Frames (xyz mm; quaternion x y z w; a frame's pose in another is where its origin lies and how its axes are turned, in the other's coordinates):
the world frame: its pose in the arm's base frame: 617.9 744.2 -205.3 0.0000 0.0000 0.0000 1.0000
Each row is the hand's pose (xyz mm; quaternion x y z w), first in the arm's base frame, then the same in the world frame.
Working: the arm's base frame: its pose in the world frame: -617.9 -744.2 205.3 0.0000 0.0000 0.0000 1.0000

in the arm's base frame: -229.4 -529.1 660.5 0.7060 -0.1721 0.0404 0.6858
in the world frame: -847.3 -1273.3 865.8 0.7060 -0.1721 0.0404 0.6858
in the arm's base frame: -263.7 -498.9 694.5 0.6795 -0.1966 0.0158 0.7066
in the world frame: -881.6 -1243.1 899.8 0.6795 -0.1966 0.0158 0.7066
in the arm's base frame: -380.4 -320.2 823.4 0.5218 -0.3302 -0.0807 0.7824
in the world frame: -998.3 -1064.4 1028.7 0.5218 -0.3302 -0.0807 0.7824
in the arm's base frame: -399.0 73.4 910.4 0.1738 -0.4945 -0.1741 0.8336
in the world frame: -1016.9 -670.8 1115.7 0.1738 -0.4945 -0.1741 0.8336
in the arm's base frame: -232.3 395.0 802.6 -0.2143 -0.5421 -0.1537 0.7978
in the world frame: -850.2 -349.2 1007.9 -0.2143 -0.5421 -0.1537 0.7978
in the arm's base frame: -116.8 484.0 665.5 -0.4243 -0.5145 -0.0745 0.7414
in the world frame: -734.7 -260.2 870.8 -0.4243 -0.5145 -0.0745 0.7414
